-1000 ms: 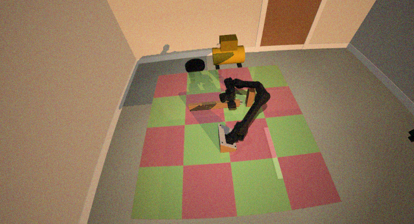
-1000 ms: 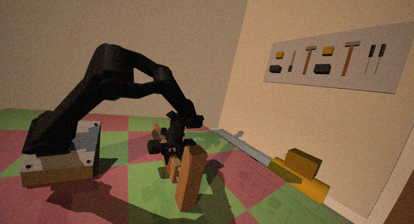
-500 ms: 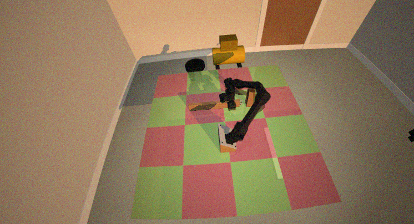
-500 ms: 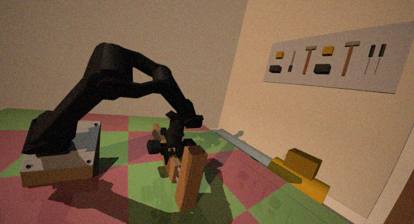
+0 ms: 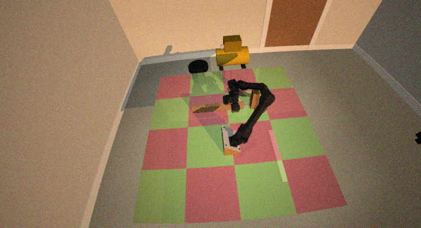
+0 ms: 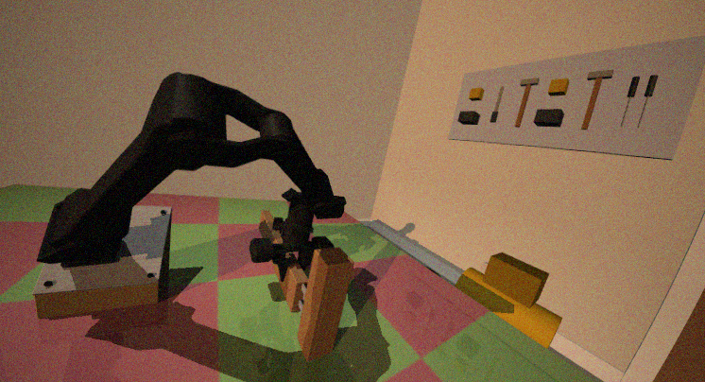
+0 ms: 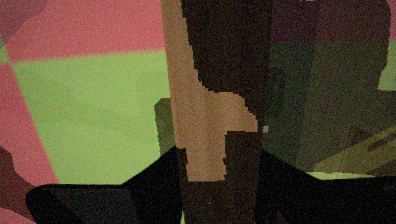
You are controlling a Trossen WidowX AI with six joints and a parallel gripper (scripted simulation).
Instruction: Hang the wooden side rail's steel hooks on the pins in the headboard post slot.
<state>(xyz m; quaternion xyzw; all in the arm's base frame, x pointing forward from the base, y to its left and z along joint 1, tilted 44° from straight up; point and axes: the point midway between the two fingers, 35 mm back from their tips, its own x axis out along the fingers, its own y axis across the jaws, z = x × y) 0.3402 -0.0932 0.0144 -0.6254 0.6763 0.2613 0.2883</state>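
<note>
The headboard post is 160 mm to the right of my gripper tip and 60 mm above it.
</note>
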